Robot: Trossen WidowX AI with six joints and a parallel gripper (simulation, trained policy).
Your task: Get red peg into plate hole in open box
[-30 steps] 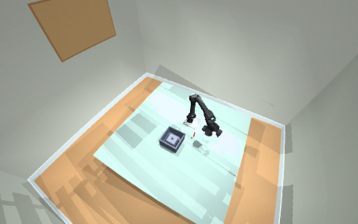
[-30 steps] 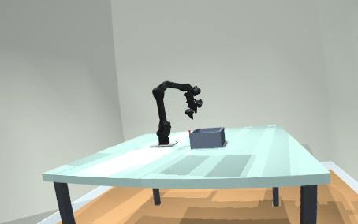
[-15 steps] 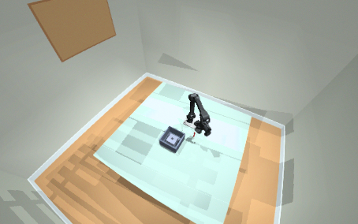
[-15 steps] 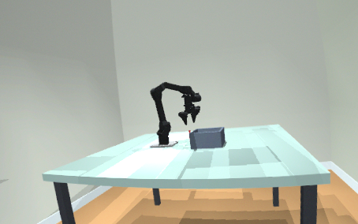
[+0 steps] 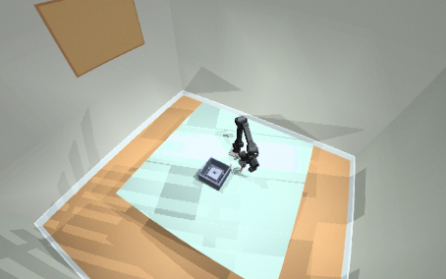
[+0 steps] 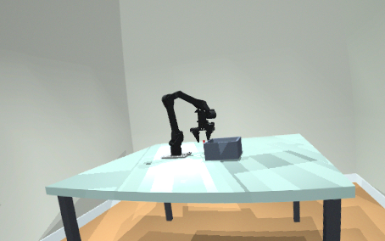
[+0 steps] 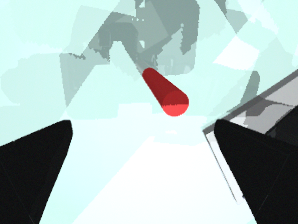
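Right now my gripper tip is 1 cm short of the red peg, 2 cm to the left of it and 3 cm above it. The rest, counted from my gripper tip: grey box: 14 cm ahead, 22 cm to the right, 4 cm below.
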